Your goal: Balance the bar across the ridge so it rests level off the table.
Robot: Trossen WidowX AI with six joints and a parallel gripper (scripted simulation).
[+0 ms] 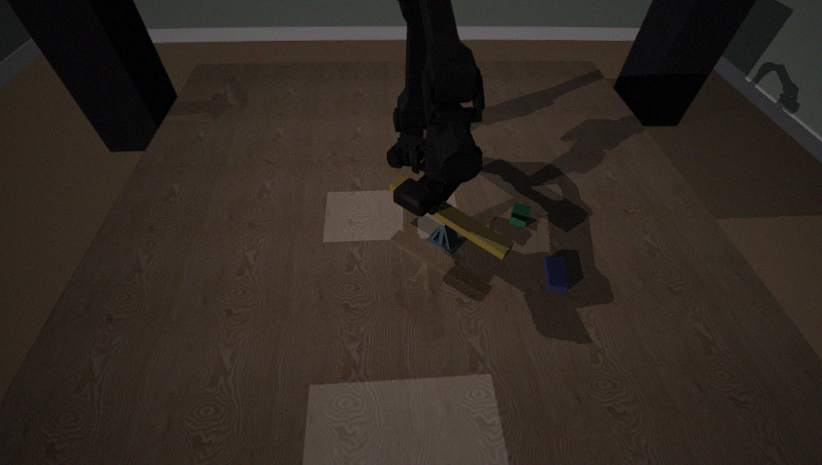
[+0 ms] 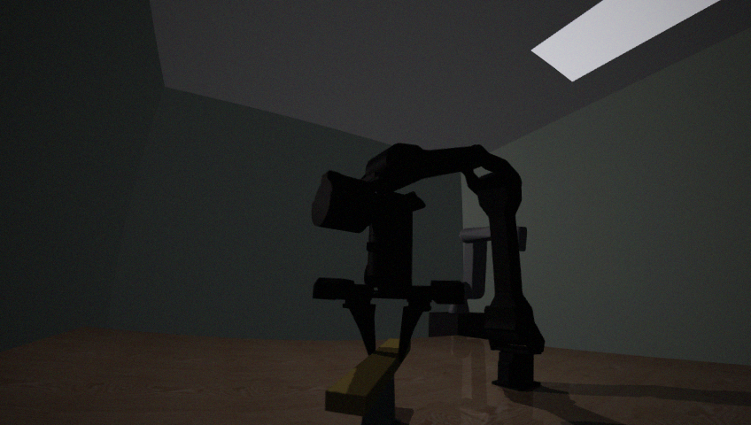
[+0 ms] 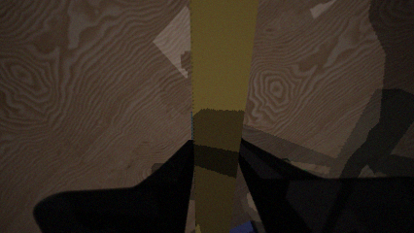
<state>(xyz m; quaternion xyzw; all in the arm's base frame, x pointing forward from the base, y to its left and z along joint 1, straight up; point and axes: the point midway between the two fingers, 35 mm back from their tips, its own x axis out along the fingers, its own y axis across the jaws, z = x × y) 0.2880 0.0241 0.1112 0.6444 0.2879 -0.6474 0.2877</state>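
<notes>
Right now the yellow bar is 20 mm ahead of my gripper tip and 20 mm to the left of it. Round my gripper tip: blue block (110 mm ahead, 220 mm to the left, 70 mm below); then green block (30 mm behind, 180 mm to the left, 60 mm below).
</notes>
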